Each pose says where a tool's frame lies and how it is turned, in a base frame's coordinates. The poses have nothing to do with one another.
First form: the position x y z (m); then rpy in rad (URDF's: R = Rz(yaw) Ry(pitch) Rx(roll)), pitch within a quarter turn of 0, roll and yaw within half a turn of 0.
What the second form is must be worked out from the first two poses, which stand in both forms.
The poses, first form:
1: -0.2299, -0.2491, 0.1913, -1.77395, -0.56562, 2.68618
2: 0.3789, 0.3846, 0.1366, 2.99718, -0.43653, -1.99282
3: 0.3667, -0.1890, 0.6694, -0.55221, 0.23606, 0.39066
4: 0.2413, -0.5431, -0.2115, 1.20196, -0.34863, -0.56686
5: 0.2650, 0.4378, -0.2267, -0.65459, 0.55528, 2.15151
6: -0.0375, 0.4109, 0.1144, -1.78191, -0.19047, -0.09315
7: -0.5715, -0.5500, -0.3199, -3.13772, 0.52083, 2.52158
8: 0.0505, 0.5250, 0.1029, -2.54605, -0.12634, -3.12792
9: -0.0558, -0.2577, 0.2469, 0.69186, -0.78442, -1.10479
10: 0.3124, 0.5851, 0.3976, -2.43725, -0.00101, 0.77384
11: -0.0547, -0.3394, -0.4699, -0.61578, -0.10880, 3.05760
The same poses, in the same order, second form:
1: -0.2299, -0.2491, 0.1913, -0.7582, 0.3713, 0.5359, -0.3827, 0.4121, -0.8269
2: 0.3789, 0.3846, 0.1366, -0.3712, -0.8267, 0.4228, -0.8778, 0.4609, 0.1304
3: 0.3667, -0.1890, 0.6694, 0.8990, 0.3702, -0.2339, -0.4376, 0.7405, -0.5100
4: 0.2413, -0.5431, -0.2115, 0.7928, -0.5047, 0.3416, -0.0752, 0.4752, 0.8766
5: 0.2650, 0.4378, -0.2267, -0.4662, 0.7105, -0.5272, -0.4872, -0.7036, -0.5174
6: -0.0375, 0.4109, 0.1144, 0.9777, -0.0913, 0.1893, 0.1648, -0.2259, -0.9601
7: -0.5715, -0.5500, -0.3199, -0.7060, 0.5040, -0.4976, 0.5826, 0.8127, -0.0034
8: 0.0505, 0.5250, 0.1029, -0.9919, -0.0136, 0.1260, -0.0820, 0.8268, -0.5565
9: -0.0558, -0.2577, 0.2469, 0.3180, -0.6323, 0.7064, 0.4855, 0.7486, 0.4516
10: 0.3124, 0.5851, 0.3976, 0.7152, 0.6989, 0.0010, 0.5330, -0.5446, -0.6475
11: -0.0547, -0.3394, -0.4699, -0.9906, 0.0834, 0.1086, -0.1310, -0.8082, -0.5742
